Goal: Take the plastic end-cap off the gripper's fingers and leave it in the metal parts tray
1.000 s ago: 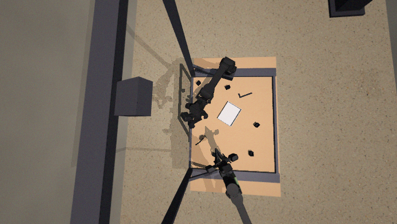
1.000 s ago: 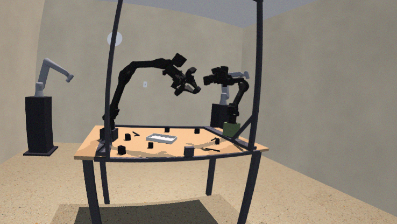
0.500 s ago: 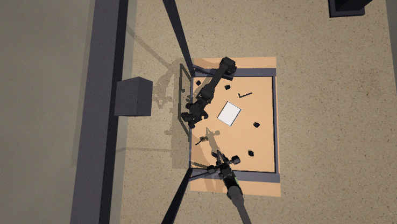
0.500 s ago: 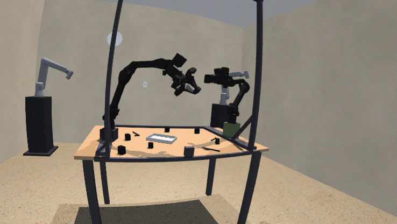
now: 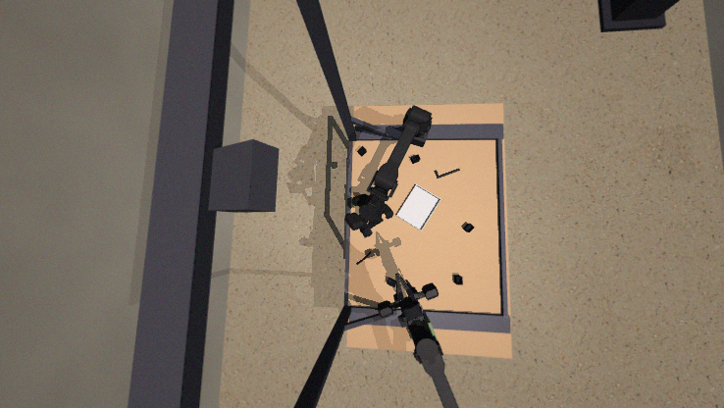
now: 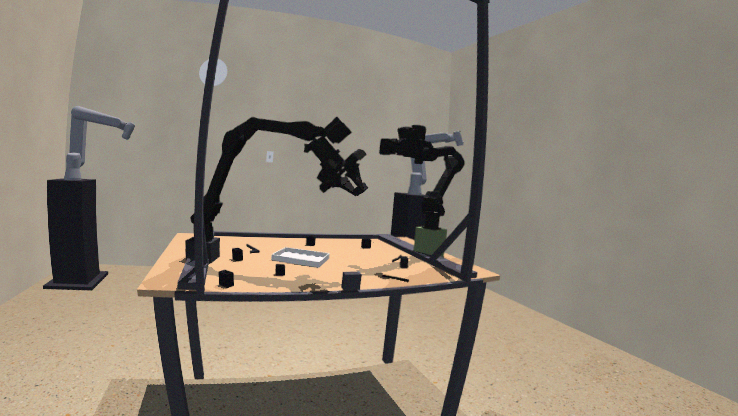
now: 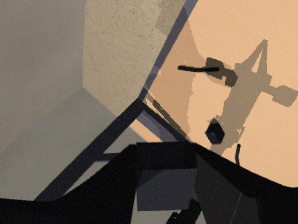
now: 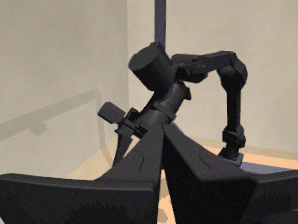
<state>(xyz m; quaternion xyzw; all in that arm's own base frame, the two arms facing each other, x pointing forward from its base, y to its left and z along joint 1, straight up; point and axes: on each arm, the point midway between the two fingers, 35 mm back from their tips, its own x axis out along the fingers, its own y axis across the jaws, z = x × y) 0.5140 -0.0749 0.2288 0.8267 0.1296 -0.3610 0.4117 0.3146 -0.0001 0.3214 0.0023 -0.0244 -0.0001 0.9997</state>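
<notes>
Now: the metal parts tray 290 mm below my left hand, 240 mm ahead of it and 90 mm to the left of it. From my left hand the other things lie so: plastic end-cap (30 mm to the right, 10 mm below).
</notes>
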